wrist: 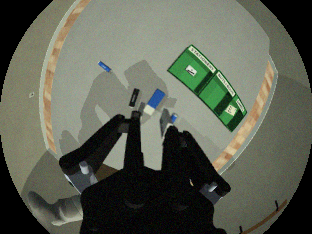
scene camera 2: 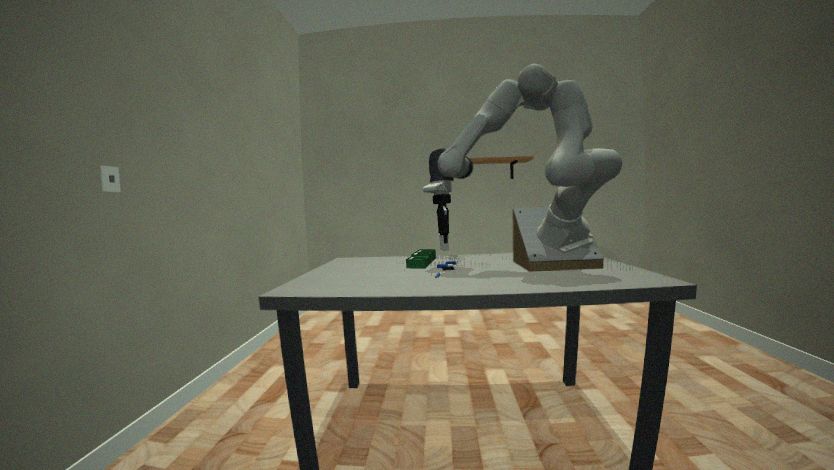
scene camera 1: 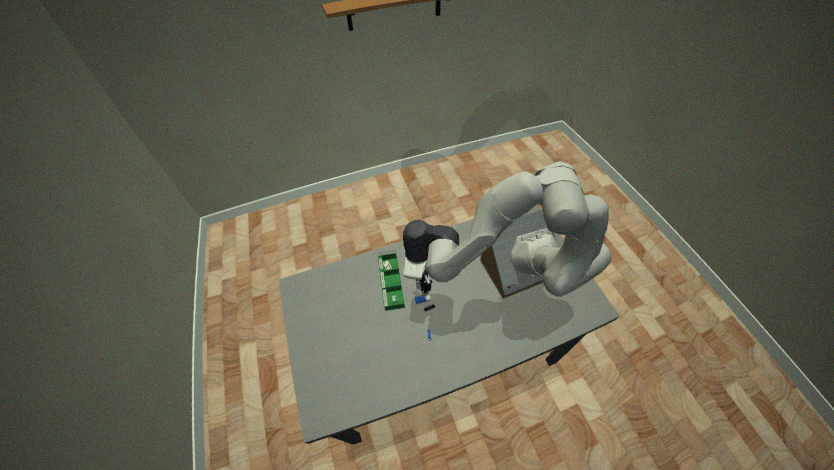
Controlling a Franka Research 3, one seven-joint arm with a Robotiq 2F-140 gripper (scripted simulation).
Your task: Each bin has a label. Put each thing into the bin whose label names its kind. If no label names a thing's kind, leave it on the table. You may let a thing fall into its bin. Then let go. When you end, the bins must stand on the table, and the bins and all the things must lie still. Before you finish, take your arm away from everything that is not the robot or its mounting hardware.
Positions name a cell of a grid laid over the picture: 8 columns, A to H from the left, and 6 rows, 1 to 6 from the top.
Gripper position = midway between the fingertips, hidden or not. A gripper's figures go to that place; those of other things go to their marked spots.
Labels:
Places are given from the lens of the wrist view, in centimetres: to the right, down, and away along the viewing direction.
gripper (wrist: D3): -1, -1, 21
green bin (wrist: F3): 17, -6, 26

